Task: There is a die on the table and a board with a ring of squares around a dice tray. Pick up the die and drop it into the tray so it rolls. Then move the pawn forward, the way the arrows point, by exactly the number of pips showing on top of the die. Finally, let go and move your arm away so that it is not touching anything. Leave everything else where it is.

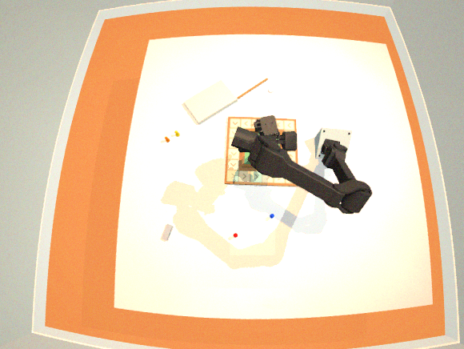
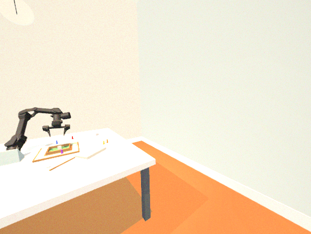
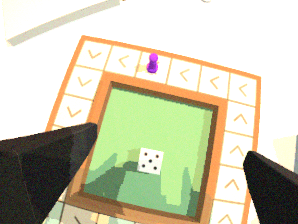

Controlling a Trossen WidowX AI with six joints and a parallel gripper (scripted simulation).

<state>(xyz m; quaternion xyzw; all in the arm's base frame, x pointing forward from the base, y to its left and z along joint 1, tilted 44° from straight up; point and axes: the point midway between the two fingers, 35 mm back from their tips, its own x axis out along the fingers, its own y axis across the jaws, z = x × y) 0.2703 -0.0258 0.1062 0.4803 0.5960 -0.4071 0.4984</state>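
My gripper tip is now 4 cm short of the purple pawn, 11 cm to the left of it and 11 cm above it. From my gripper tip the other things lie so: white die 2 cm to the left, 11 cm below; then green dice tray 13 cm below; then blue pawn 6 cm behind, 26 cm to the left, 12 cm below.
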